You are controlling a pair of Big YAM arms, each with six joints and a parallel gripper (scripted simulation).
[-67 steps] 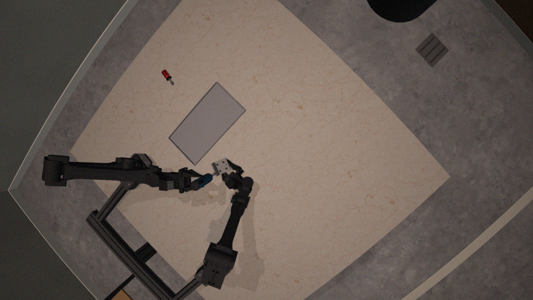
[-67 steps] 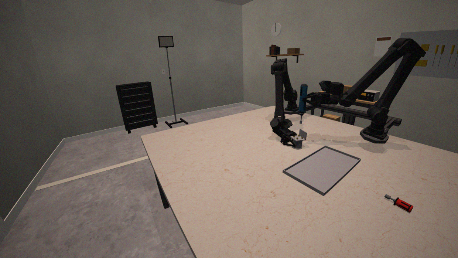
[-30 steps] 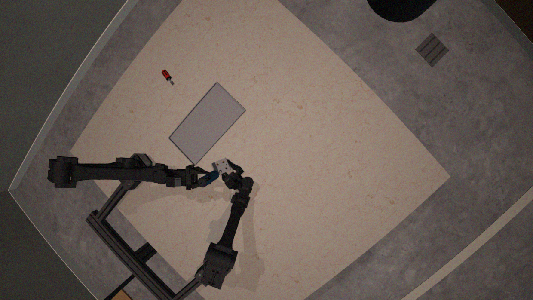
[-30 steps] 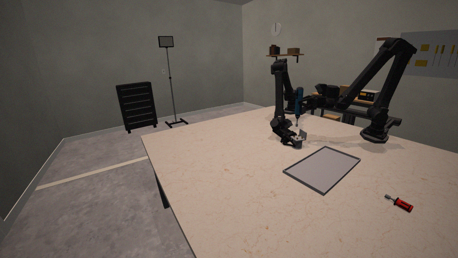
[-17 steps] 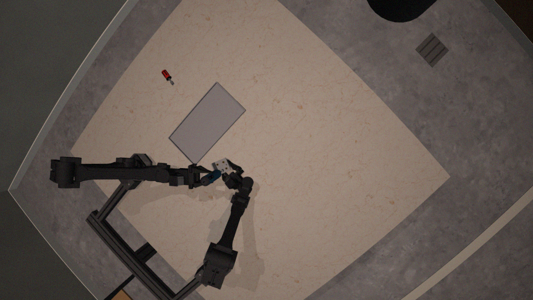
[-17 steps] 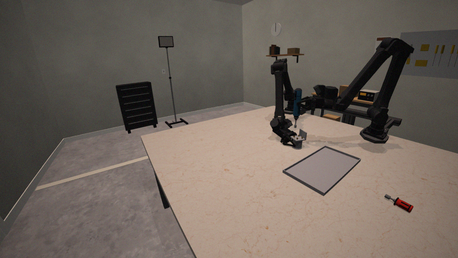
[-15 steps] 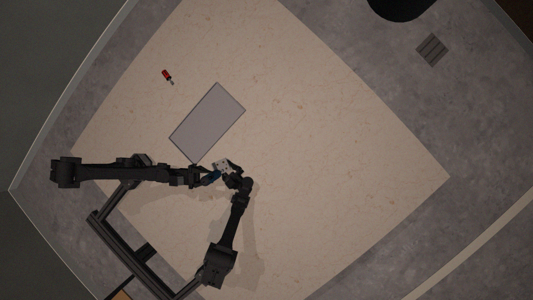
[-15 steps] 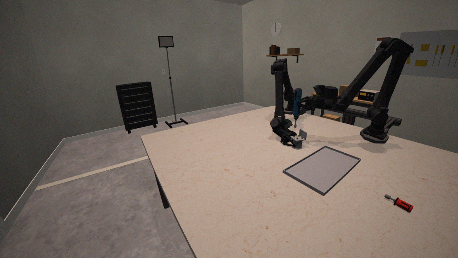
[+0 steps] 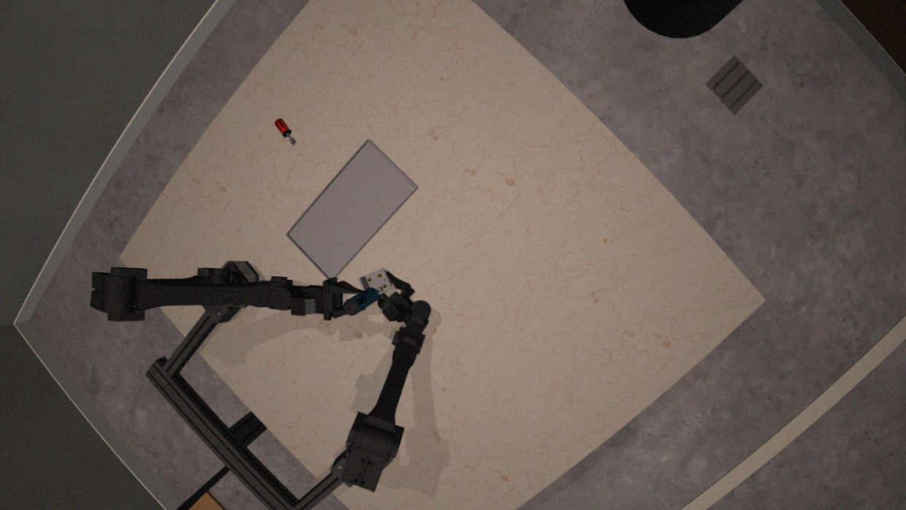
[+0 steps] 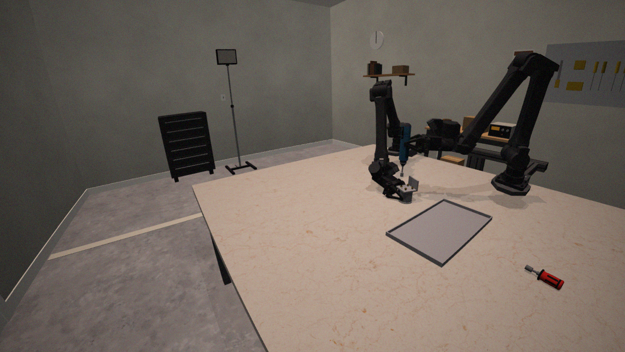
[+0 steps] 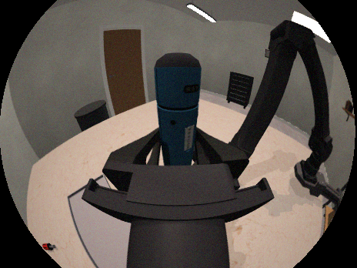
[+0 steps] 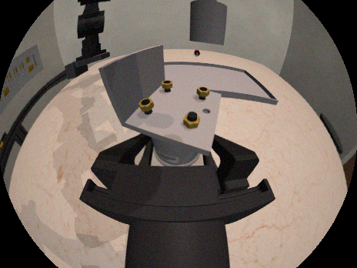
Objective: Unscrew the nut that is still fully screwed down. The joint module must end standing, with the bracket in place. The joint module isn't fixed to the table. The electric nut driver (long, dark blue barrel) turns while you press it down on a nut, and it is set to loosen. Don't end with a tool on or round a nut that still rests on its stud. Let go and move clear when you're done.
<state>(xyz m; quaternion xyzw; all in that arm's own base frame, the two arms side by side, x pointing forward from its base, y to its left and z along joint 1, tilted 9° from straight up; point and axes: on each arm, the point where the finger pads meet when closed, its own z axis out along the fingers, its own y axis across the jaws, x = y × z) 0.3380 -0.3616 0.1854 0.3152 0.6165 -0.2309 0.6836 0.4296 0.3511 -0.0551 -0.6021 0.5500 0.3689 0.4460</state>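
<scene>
Right now my right hand is 1 cm below the joint module. The rest, counted from my right hand: flat grey tray (5 cm ahead, 24 cm to the left, 2 cm below); then red-handled screwdriver (5 cm ahead, 58 cm to the left, 1 cm below); then grey bracket (5 cm above).
</scene>
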